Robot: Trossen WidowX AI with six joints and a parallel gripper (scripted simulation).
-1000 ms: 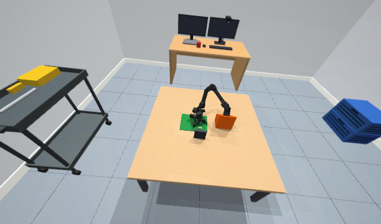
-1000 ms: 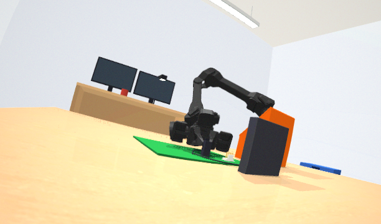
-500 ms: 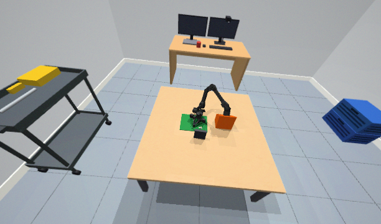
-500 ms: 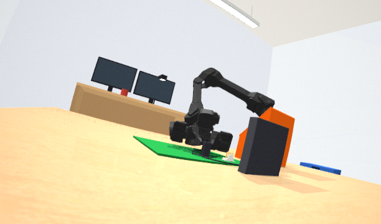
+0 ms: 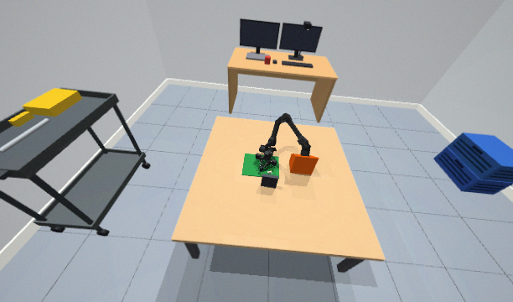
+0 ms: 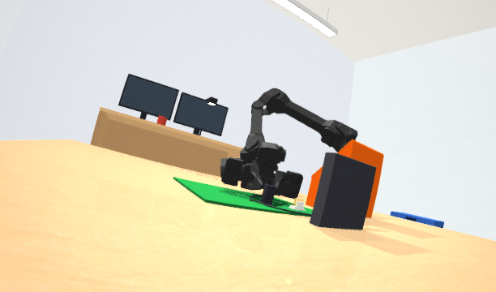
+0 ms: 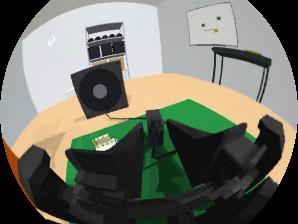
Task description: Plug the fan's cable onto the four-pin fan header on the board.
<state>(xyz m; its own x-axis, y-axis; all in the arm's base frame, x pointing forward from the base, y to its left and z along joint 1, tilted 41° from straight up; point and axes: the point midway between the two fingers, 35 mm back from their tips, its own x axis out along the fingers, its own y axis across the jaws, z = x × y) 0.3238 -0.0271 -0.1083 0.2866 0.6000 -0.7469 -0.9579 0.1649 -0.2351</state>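
Now: the black plug 10 mm to the left of my gripper tip and 10 mm below it. The rest, counted from my gripper tip: green board: 10 mm ahead, 50 mm to the right, 50 mm below; black fan: 80 mm behind, 130 mm to the left, 20 mm above; white four-pin header: 70 mm behind, 10 mm to the left, 40 mm below.
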